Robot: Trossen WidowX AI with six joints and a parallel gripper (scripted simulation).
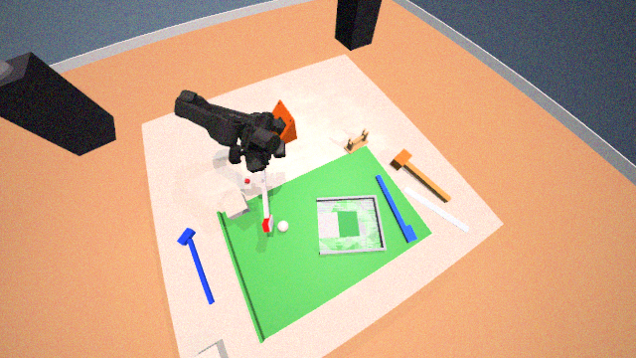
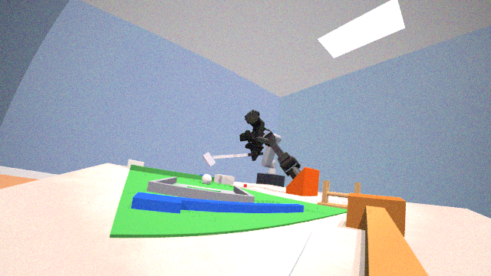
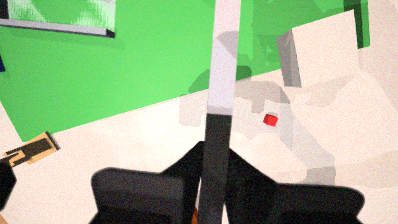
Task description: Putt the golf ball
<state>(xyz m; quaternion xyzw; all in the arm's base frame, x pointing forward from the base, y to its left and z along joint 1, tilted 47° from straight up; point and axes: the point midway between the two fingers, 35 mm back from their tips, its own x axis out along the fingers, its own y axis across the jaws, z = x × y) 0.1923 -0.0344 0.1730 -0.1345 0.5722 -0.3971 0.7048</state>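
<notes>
Right now my gripper tip is 13 cm above the small red cube, 10 cm to the left of it and 5 cm past it. From my gripper tip the other things lie so: red putter (10 cm ahead, 4 cm to the right); green mat (29 cm ahead, 14 cm below, 9 cm to the left); white golf ball (21 cm ahead, 12 cm below, 5 cm to the right).
</notes>
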